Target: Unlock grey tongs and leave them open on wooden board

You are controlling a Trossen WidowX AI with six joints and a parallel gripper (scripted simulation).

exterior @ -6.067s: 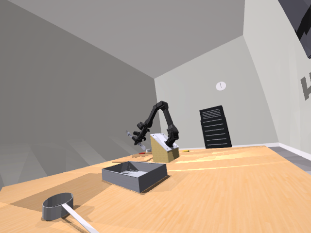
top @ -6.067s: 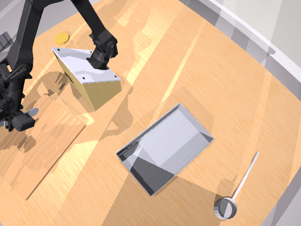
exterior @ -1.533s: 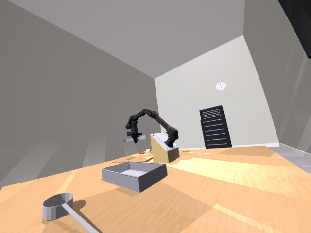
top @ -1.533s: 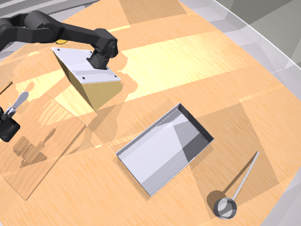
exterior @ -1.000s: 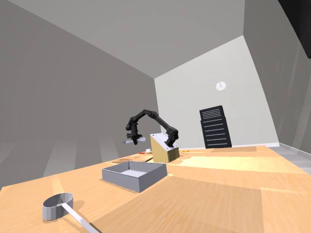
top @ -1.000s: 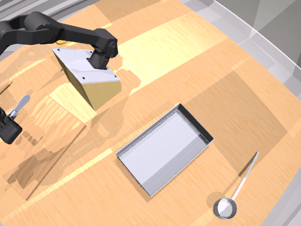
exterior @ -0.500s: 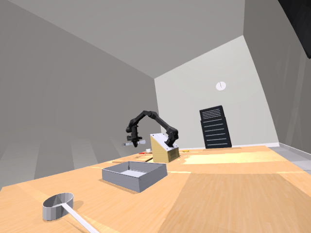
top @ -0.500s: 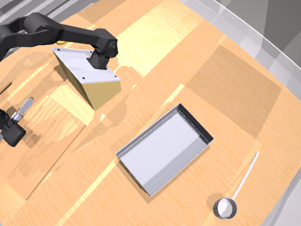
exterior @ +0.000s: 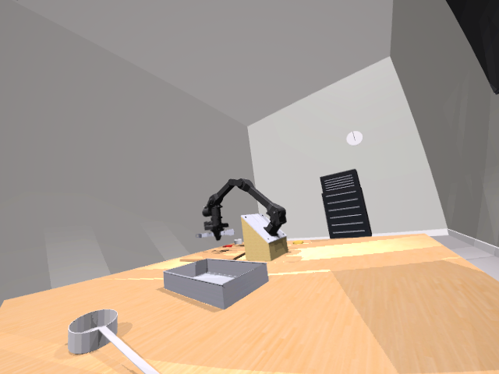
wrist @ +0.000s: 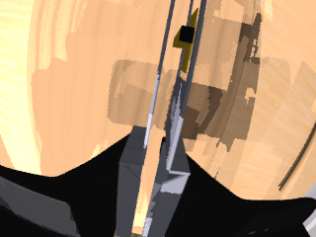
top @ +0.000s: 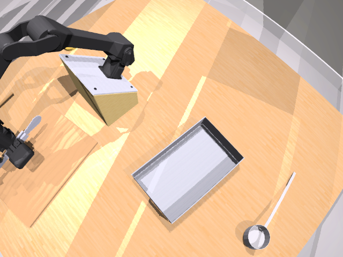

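My gripper tip is now 3 cm short of the wooden board, 1 cm to the right of it and 8 cm above it. The rest, counted from my gripper tip: white object (36 cm behind, 20 cm to the right, 7 cm below); then yellow disc (37 cm behind, 34 cm to the left, 8 cm below); then yellow lock piece (1 cm ahead, 5 cm to the right, 4 cm above).
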